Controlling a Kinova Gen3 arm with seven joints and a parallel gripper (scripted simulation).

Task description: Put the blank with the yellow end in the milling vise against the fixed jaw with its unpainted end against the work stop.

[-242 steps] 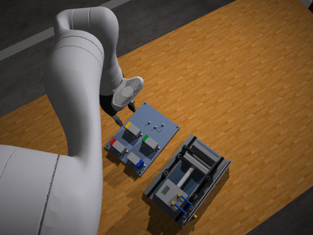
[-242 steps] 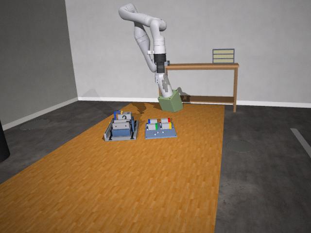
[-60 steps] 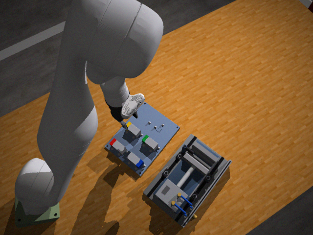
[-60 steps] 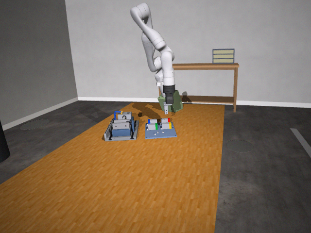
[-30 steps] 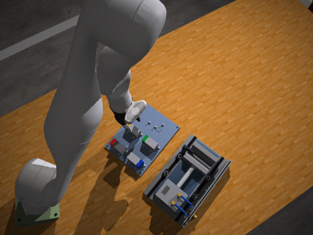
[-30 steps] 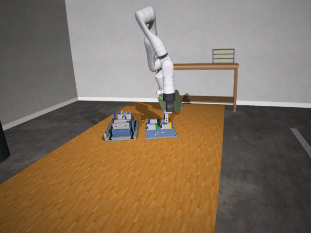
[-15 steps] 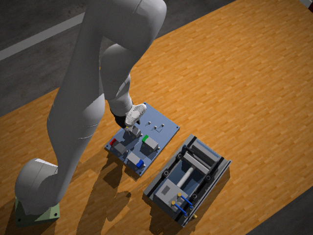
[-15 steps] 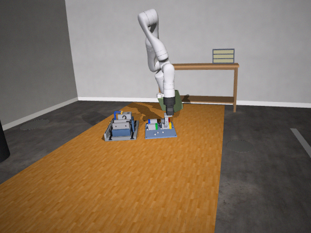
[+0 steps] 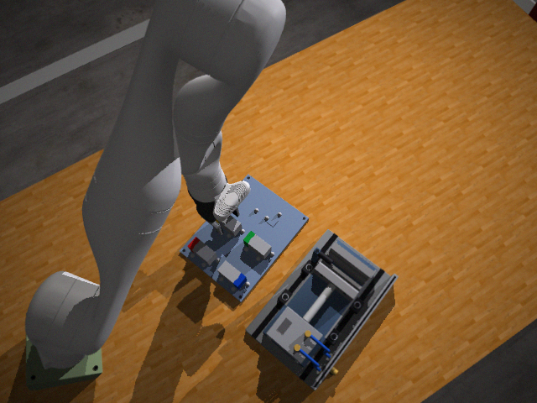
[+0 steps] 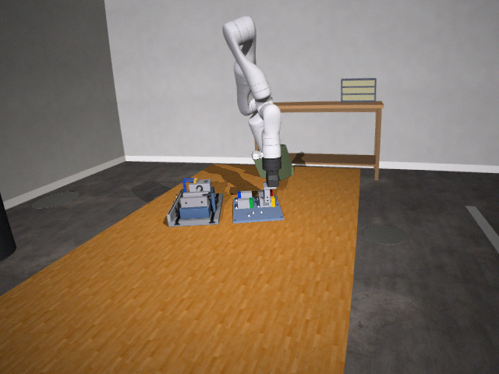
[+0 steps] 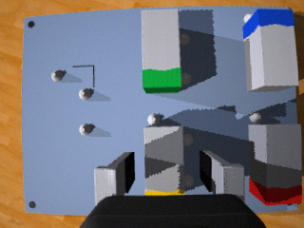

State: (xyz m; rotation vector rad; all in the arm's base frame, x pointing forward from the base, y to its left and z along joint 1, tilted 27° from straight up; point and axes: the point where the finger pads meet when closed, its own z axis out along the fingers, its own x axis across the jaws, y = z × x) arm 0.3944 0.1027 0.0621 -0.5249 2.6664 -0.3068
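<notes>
The yellow-ended blank is 30 mm below my hand. From my hand the other things lie so: blue plate: 20 mm ahead, 40 mm to the right, 50 mm below; then red-ended blank: 80 mm behind, 30 mm to the right, 30 mm below; then green-ended blank: 30 mm ahead, 80 mm to the right, 30 mm below.
</notes>
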